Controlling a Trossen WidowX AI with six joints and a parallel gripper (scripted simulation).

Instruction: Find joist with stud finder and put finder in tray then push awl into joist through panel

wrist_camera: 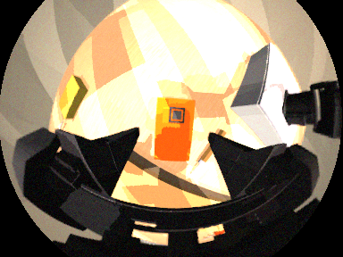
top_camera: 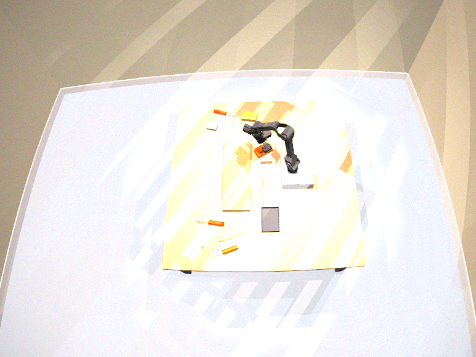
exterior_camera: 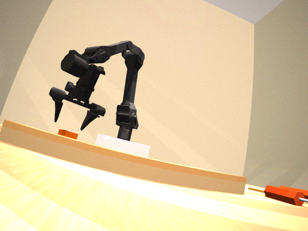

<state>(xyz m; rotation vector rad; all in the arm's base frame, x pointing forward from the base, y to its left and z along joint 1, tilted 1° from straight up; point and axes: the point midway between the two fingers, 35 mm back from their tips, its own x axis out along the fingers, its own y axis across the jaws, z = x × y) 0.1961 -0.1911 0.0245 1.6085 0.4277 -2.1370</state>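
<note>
The stud finder lies 30 mm below my gripper tip and 10 mm behind it. Also, from my gripper tip: square indicator: 20 mm behind, 10 mm to the right, 10 mm below; grey block: 390 mm ahead, 200 mm to the right, 60 mm below; yellow block: 290 mm to the right, 110 mm ahead, 60 mm below.
</note>
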